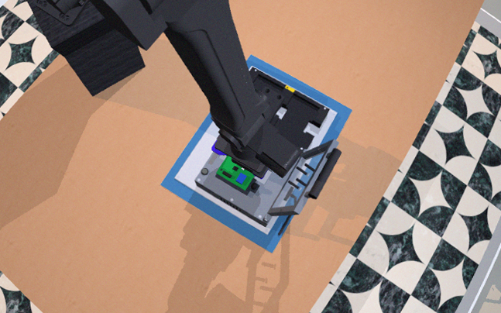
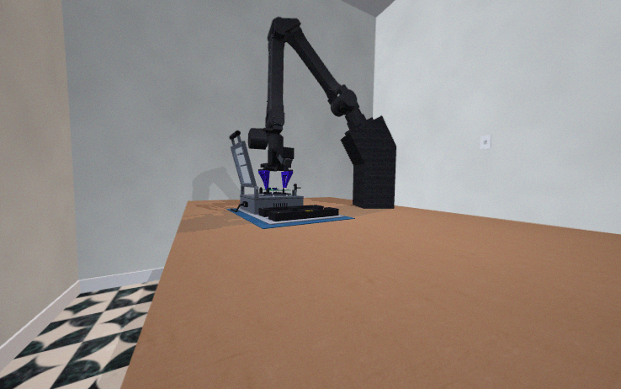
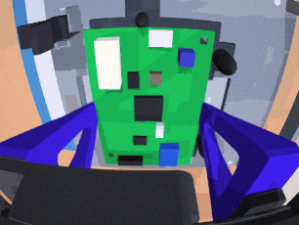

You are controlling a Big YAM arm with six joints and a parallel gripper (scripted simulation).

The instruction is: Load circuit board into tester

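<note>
Now: hand right at the green circuit board. Also, from my hand: black plate (20 mm below, 10 mm ahead); tester (40 mm ahead, 30 mm to the left, 30 mm above); dark latch hook (60 mm to the left, 50 mm behind).
</note>
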